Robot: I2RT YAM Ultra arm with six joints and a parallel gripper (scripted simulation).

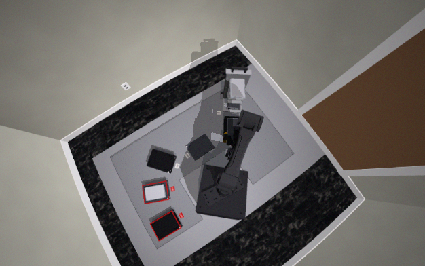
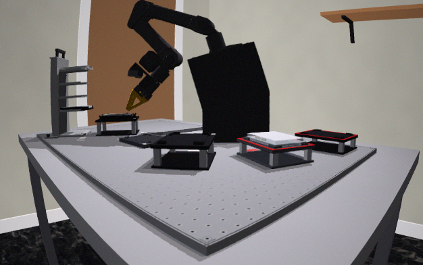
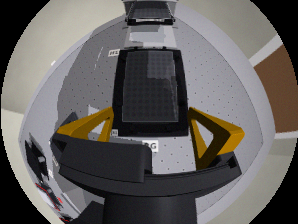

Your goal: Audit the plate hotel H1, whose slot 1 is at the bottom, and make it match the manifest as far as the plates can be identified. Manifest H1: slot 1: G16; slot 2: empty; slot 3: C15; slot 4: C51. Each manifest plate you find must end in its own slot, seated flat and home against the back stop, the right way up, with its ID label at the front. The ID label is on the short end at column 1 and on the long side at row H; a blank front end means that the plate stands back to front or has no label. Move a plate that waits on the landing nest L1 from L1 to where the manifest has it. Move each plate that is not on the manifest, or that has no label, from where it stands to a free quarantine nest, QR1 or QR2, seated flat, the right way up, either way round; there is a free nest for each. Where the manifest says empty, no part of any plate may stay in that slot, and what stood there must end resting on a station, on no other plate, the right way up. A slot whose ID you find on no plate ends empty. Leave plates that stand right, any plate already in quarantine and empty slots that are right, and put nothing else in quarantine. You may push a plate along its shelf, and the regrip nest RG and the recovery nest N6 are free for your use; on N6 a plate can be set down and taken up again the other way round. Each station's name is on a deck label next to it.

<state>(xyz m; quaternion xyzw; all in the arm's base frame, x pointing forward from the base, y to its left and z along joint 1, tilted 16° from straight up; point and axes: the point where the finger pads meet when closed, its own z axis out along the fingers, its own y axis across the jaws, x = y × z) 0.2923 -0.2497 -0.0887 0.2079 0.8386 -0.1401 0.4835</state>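
Now: hand 5 cm short of the pinned nest, 3 cm to the left of it and 4 cm above it. The rest, counted from my hand: hotel foot: 22 cm ahead, 13 cm to the right, 10 cm below; H1 deck label: 21 cm ahead, 10 cm below; grey plate hotel H1: 27 cm ahead, 15 cm to the right, 6 cm above.
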